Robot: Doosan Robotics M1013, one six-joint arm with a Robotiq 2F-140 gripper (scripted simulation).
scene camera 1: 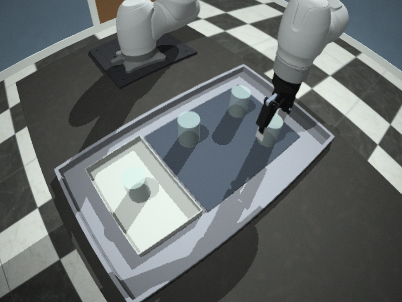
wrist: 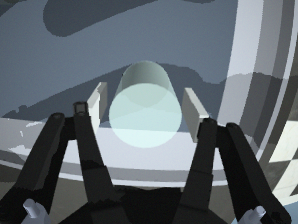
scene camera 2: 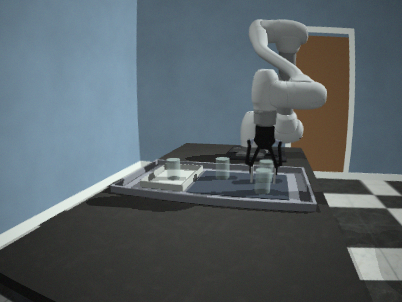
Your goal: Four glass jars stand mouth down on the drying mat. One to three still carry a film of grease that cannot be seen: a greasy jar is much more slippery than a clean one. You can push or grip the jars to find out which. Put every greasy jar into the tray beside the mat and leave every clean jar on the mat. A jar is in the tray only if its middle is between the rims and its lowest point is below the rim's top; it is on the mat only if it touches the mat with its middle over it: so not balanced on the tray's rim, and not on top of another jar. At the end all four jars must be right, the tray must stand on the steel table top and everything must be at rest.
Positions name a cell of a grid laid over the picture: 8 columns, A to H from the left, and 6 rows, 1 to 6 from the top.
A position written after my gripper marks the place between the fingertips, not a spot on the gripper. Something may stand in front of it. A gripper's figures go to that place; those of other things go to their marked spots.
My gripper (scene camera 1: F3): 0.79 m from the lens. A jar (scene camera 1: C4) is 0.62 m from the lens. A white tray (scene camera 1: D5) is 0.68 m from the lens. A jar (scene camera 1: D3) is 0.70 m from the lens.
